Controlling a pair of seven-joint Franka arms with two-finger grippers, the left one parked.
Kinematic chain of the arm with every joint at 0, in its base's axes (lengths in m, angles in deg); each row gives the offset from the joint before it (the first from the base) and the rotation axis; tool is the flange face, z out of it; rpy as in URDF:
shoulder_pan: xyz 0 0 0.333 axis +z
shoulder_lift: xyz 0 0 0 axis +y
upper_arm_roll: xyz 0 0 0.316 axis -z
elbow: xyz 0.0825 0 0 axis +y
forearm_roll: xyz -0.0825 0 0.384 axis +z
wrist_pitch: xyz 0 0 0 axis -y
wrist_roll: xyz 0.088 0 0 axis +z
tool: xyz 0 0 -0.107 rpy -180 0 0
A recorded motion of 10 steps. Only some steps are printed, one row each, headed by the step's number.
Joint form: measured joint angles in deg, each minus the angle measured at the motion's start. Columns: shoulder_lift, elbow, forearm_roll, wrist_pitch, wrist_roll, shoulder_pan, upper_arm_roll.
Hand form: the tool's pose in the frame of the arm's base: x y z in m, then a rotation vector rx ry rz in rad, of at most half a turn. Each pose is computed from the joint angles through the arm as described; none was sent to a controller.
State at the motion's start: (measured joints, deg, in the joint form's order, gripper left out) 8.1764 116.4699 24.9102 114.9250 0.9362 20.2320 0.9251
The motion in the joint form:
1: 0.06 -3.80 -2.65 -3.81 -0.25 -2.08 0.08
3: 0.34 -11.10 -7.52 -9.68 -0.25 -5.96 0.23
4: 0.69 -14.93 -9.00 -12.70 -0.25 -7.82 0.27
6: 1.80 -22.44 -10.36 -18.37 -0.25 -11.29 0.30
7: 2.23 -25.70 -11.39 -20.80 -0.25 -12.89 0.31
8: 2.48 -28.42 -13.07 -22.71 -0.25 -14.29 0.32
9: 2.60 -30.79 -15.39 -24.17 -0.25 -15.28 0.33
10: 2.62 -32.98 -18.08 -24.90 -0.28 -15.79 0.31
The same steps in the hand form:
1: 0.5369 0.1929 0.3914 -2.7998 -0.1942 0.3072
3: 0.5645 0.1566 0.4375 -2.8581 -0.1980 0.2589
4: 0.5759 0.1388 0.4605 -2.8766 -0.1860 0.2400
6: 0.5938 0.1057 0.5025 -2.8926 -0.1463 0.2100
7: 0.5996 0.0887 0.5211 -2.9084 -0.1267 0.1949
8: 0.6034 0.0719 0.5376 -2.9367 -0.1092 0.1769
9: 0.6056 0.0578 0.5530 -2.9769 -0.0986 0.1545
10: 0.6074 0.0480 0.5690 -3.0245 -0.0956 0.1164

